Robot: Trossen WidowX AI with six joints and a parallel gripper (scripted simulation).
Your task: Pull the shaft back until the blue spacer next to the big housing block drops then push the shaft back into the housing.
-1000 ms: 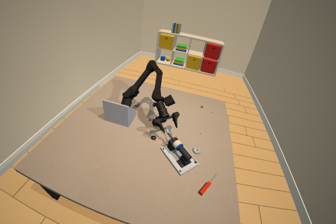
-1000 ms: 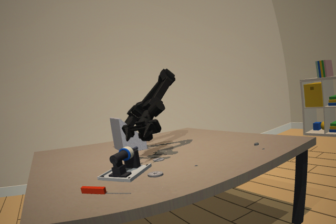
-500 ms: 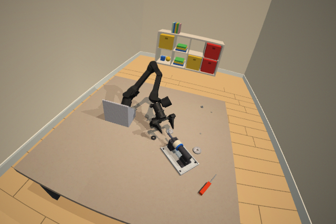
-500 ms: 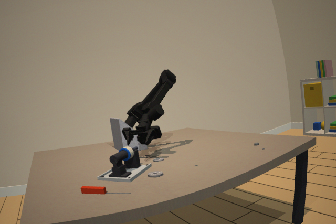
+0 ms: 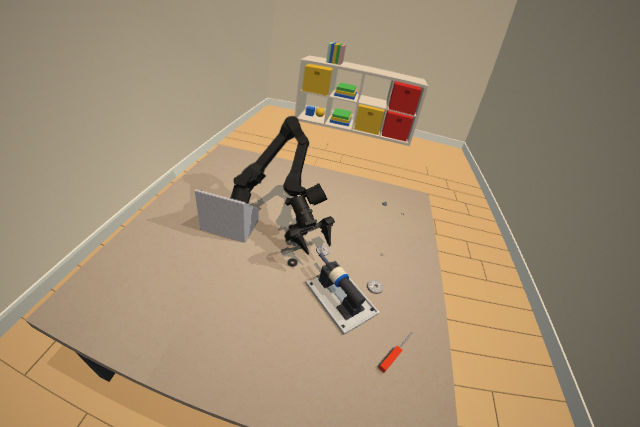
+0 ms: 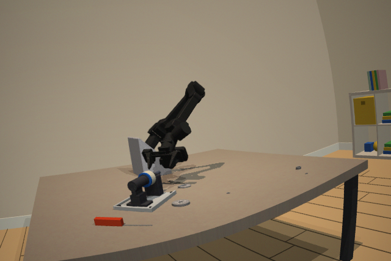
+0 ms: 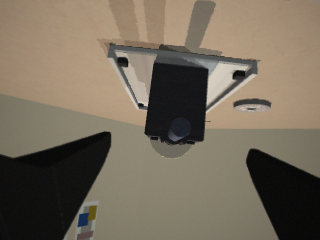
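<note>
Now: the thin dark shaft 6 cm ahead of my gripper tip, 7 cm to the right of it and 1 cm below it. Also, from my gripper tip: small black ring: 9 cm behind, 1 cm to the right, 9 cm below; then blue spacer: 9 cm ahead, 10 cm to the right, 1 cm below.
</note>
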